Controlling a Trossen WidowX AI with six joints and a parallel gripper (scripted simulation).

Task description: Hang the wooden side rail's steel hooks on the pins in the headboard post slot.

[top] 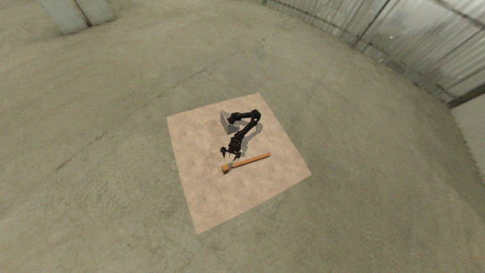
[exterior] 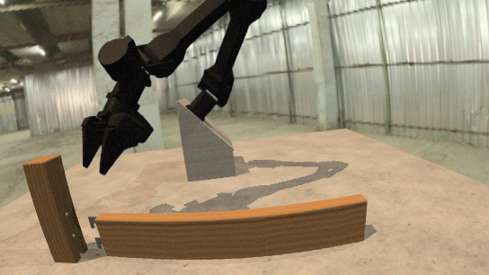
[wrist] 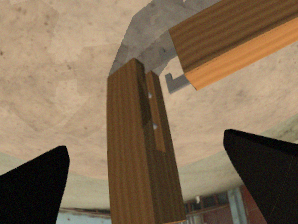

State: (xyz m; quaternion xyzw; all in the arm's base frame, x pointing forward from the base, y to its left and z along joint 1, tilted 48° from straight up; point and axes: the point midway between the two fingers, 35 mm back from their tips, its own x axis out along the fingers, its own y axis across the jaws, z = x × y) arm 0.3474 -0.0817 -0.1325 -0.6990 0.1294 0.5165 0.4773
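Right now the wooden headboard post is 60 mm ahead of my gripper tip, 60 mm to the right of it and 50 mm below it.
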